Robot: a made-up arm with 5 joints. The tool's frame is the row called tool.
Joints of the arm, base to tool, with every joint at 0 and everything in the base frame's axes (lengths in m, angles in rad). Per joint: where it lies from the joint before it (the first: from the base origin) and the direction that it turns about. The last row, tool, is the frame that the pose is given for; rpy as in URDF.
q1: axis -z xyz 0.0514 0 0.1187
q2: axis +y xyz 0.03 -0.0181 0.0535
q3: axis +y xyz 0.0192 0 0.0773
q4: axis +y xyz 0.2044 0 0.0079
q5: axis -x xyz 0.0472 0.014 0
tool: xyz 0 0 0 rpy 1.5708 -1.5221 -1.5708
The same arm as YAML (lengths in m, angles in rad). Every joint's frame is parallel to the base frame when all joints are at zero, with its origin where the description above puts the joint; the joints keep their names.
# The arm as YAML. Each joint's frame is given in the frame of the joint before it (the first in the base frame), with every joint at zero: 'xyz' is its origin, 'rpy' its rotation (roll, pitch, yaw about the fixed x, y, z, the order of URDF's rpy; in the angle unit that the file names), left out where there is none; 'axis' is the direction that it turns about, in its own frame. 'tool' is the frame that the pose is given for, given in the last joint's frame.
units:
  length: m
  angle: rad
joints:
  - name: q1
    type: revolute
    origin:
      xyz: [0.0514, 0.0, 0.1187]
    axis: [0.0, 0.0, -1.0]
  - name: q2
    type: revolute
    origin:
      xyz: [0.03, -0.0181, 0.0535]
    axis: [0.0, 1.0, 0.0]
  - name: q3
    type: revolute
    origin:
      xyz: [0.0192, 0.0, 0.0773]
    axis: [0.0, 1.0, 0.0]
  - name: q4
    type: revolute
    origin:
      xyz: [0.2044, 0.0, 0.0079]
    axis: [0.0, 1.0, 0.0]
  - name: q5
    type: revolute
    origin:
      xyz: [0.0472, 0.014, 0.0]
    axis: [-1.0, 0.0, 0.0]
tool:
  origin:
    xyz: [0.0, 0.0, 0.0]
    rpy: [1.5708, -1.5221, -1.5708]

